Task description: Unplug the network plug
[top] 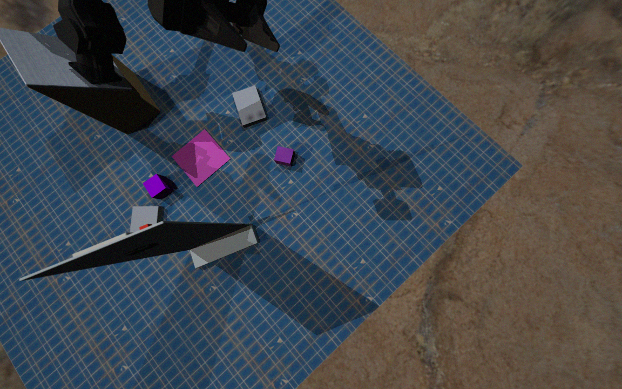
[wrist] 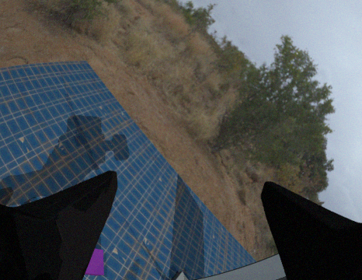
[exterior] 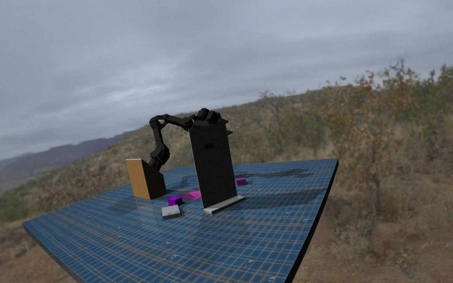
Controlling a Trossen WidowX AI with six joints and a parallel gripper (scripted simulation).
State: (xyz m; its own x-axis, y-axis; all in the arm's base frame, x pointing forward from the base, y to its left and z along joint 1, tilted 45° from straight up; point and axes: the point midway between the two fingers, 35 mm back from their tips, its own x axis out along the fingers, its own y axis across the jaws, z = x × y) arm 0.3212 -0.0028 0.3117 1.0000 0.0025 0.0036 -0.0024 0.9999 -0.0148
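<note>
My gripper tip is now 320 mm to the left of the network plug, 40 mm short of it and 40 mm above it. Round my gripper tip: marked square: 280 mm below, 210 mm to the right, 150 mm behind; then grey panel: 340 mm to the right, 140 mm below, 60 mm ahead.
</note>
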